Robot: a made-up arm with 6 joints. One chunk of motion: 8 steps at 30 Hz.
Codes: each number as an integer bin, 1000 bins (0 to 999) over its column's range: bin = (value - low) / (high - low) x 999, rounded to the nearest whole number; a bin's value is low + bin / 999 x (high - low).
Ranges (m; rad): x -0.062..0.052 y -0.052..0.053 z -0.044..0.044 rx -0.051..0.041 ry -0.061..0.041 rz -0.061..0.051
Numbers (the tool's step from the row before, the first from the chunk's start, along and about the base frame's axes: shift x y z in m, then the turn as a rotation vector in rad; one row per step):
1: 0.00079 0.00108 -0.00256 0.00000 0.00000 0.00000
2: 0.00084 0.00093 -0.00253 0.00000 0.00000 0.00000
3: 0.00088 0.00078 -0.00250 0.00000 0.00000 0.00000
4: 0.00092 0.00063 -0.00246 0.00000 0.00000 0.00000
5: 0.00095 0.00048 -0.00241 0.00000 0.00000 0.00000
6: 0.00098 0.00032 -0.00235 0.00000 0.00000 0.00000
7: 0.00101 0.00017 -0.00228 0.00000 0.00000 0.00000
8: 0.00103 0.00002 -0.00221 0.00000 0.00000 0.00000
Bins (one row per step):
1: 550 505 470 554 597 544
2: 551 504 471 554 597 544
3: 551 502 471 554 597 544
4: 551 501 472 554 597 544
5: 552 499 472 554 597 544
6: 552 498 473 554 597 544
7: 552 496 474 554 597 544
8: 552 495 474 554 597 544

